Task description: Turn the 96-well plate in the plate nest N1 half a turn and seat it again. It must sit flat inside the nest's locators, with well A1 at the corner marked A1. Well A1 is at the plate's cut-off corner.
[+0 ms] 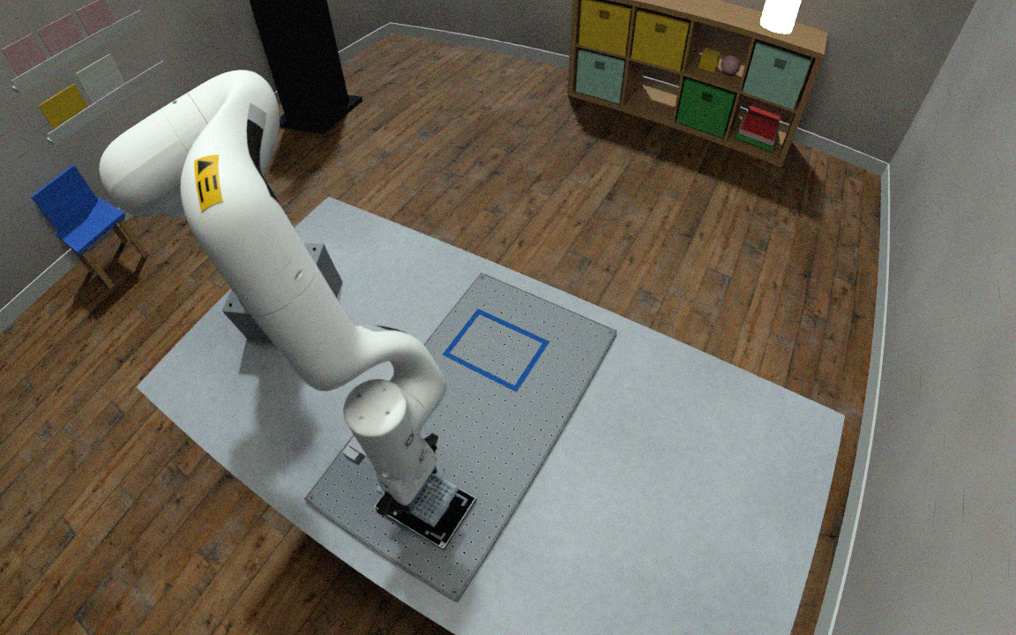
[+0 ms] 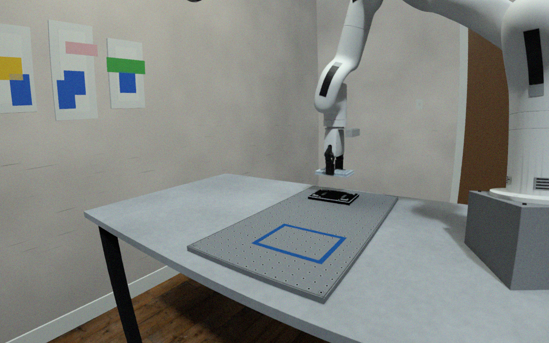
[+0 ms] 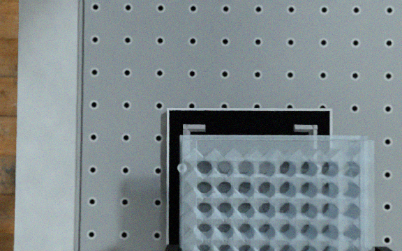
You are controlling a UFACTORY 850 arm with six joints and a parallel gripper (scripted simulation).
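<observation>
The black plate nest N1 lies 10 cm below my hand. From my hand the other things lie so: 96-well plate 1 cm below.
</observation>
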